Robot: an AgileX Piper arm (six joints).
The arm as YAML. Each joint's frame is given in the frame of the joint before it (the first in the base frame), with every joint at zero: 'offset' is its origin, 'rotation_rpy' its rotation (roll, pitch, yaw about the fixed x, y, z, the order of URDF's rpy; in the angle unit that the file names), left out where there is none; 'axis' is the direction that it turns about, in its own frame. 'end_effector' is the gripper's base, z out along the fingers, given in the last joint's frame.
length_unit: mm
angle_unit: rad
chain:
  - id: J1
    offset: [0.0, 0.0, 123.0]
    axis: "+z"
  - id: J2
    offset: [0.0, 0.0, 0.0]
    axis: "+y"
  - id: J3
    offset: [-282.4, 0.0, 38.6]
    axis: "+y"
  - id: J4
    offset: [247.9, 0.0, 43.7]
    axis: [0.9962, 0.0, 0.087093]
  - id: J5
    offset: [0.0, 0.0, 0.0]
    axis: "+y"
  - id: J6
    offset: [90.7, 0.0, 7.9]
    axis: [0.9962, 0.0, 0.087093]
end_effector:
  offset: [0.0, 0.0, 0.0]
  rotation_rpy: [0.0, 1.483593, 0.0]
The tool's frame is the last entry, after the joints.
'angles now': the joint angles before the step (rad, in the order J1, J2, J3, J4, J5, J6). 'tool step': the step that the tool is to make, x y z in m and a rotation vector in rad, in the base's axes. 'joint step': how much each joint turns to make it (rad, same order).
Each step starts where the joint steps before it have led.
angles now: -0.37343, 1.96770, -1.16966, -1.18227, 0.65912, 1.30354
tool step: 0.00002, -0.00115, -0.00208, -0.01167, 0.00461, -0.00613
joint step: -0.00008, 0.00782, 0.00000, -0.02081, 0.00901, 0.01941
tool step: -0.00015, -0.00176, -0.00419, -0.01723, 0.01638, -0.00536
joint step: -0.00033, 0.01432, -0.00005, -0.02729, 0.01540, 0.01814
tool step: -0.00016, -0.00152, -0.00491, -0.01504, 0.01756, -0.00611
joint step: 0.00004, 0.01594, -0.00002, -0.02385, 0.01570, 0.01680
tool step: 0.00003, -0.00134, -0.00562, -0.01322, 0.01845, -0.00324
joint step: 0.00011, 0.01761, -0.00001, -0.02289, 0.01323, 0.01492
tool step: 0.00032, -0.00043, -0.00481, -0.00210, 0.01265, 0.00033
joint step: 0.00028, 0.01365, -0.00034, -0.00878, 0.00371, 0.00535
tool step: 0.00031, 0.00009, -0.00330, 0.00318, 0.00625, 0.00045
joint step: 0.00039, 0.00855, -0.00018, -0.00092, -0.00089, 0.00180
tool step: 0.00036, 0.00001, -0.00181, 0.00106, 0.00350, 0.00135
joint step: 0.00031, 0.00513, -0.00070, -0.00165, -0.00073, 0.00093
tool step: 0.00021, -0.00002, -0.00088, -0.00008, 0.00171, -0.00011
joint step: 0.00029, 0.00279, -0.00068, -0.00105, 0.00060, 0.00113
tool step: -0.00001, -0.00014, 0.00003, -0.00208, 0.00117, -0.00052
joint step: 0.00008, 0.00046, -0.00037, -0.00163, 0.00209, 0.00054
